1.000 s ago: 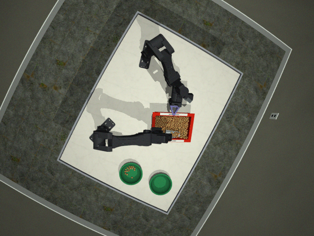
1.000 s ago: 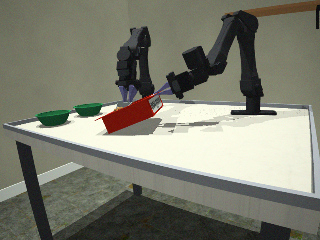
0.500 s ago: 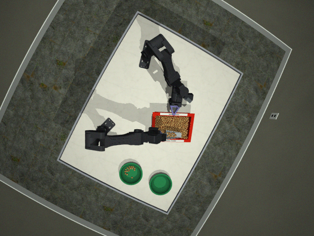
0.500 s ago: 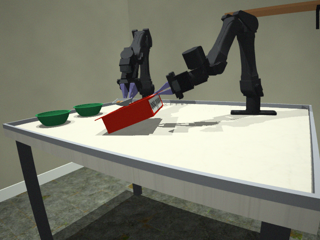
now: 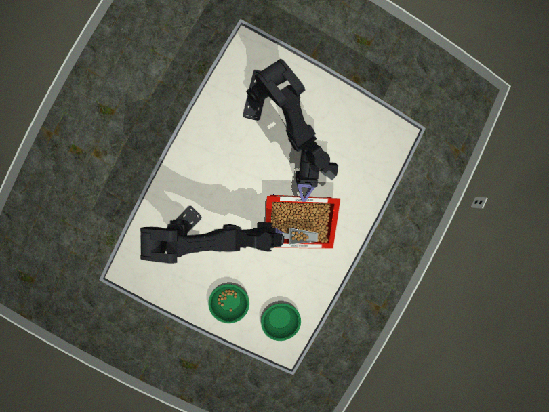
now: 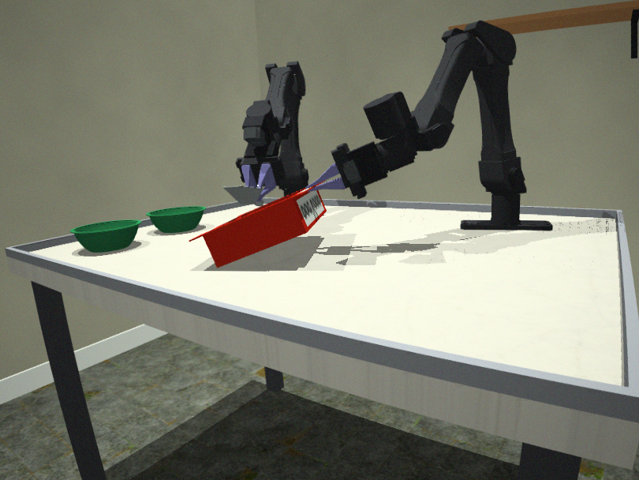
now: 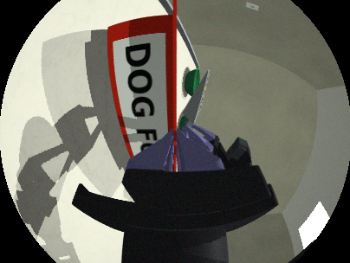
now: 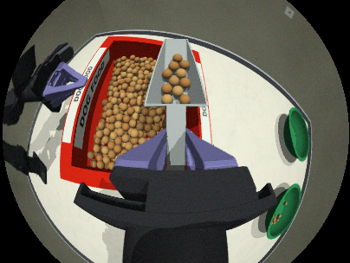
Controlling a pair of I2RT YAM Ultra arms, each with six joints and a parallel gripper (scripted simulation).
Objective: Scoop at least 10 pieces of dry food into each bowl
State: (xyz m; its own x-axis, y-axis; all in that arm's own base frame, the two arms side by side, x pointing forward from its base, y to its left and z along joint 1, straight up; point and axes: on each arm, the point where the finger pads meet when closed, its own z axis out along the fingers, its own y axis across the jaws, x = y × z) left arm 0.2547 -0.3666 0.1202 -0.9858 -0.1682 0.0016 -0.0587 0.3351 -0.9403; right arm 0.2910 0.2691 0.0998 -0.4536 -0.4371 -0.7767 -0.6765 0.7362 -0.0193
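My right hand is 8 cm to the right of the box, 4 cm short of it and 3 cm above it. From my right hand the other things lie so: grey scoop (4 cm ahead, 2 cm to the left, 1 cm above).
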